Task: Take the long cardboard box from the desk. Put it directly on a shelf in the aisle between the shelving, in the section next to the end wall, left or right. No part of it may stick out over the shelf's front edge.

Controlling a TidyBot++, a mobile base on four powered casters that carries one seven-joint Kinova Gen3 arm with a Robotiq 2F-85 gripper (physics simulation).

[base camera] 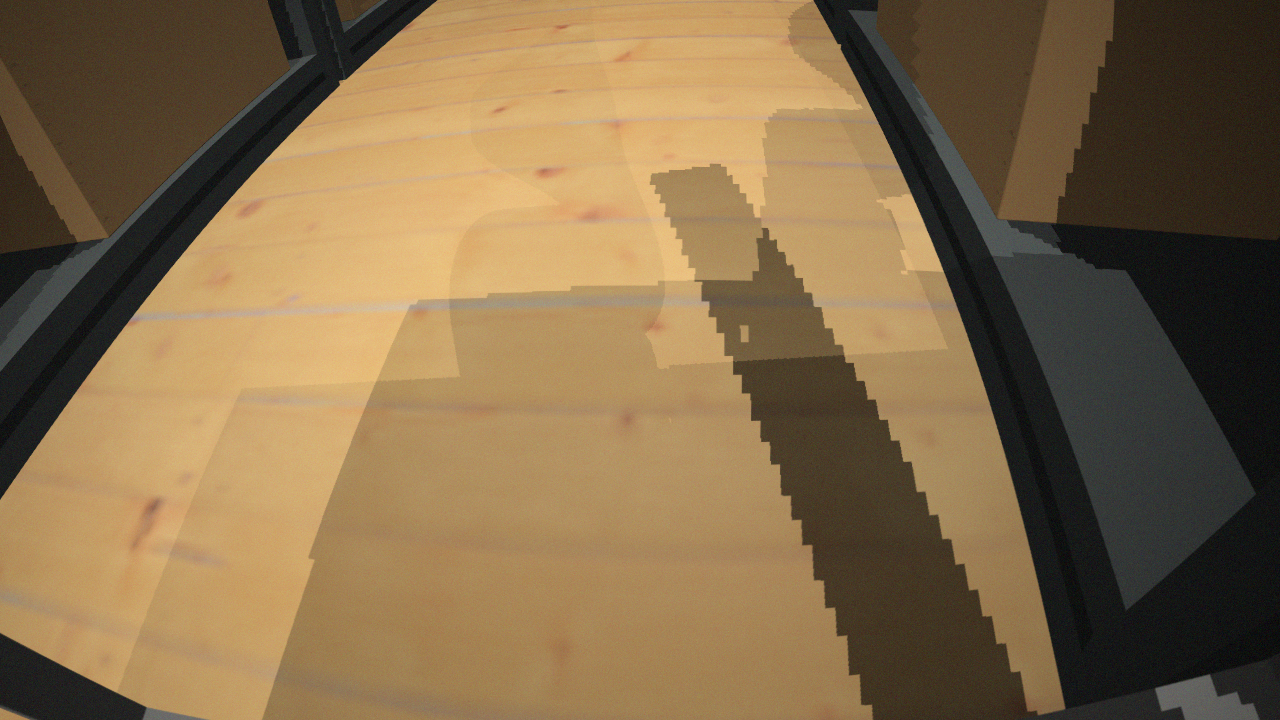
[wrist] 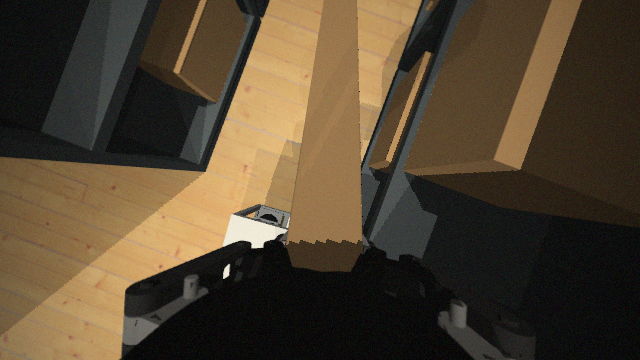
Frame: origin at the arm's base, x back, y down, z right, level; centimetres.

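Where they show: gripper, fingertip midpoint: (wrist: 325,242).
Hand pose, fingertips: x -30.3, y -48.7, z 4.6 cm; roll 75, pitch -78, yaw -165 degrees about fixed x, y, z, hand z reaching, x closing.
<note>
After its pixels a point has its place.
The long cardboard box (wrist: 330,140) @(x -38.9, y -49.1, z 2.6 cm) runs from between the fingers up past the top edge of the wrist view, held above the aisle floor between the shelving. My gripper (wrist: 325,242) @(x -30.3, y -48.7, z 4.6 cm) is shut on its near end, one finger on each side. The box does not show in the base camera view; a long dark shadow lies on the floor there. The right shelving (base camera: 966,340) @(x -44.6, y 39.5, z 21.8 cm) (wrist: 400,200) @(x -36.0, y -13.7, z 25.5 cm) stands close along the right side, and the left shelving (base camera: 179,205) @(x -69.8, y 34.8, z -57.8 cm) (wrist: 232,95) @(x -68.1, y 38.2, z -58.0 cm) along the left. The desk and the end wall do not show.
Large cardboard boxes stand on the left shelving (base camera: 152,107) @(x -74.9, y 23.7, z -59.4 cm) (wrist: 210,55) @(x -75.7, y 16.3, z -59.3 cm) and on the right shelving (base camera: 1056,107) (wrist: 480,100). Wooden floor (base camera: 537,447) @(x -37.2, y 39.7, z -9.6 cm) (wrist: 125,210) @(x 11.2, y 39.7, z -100.3 cm) runs between the two rows. Part of the white base (wrist: 255,232) @(x -11.1, y 1.4, z -14.9 cm) shows below the held box.
</note>
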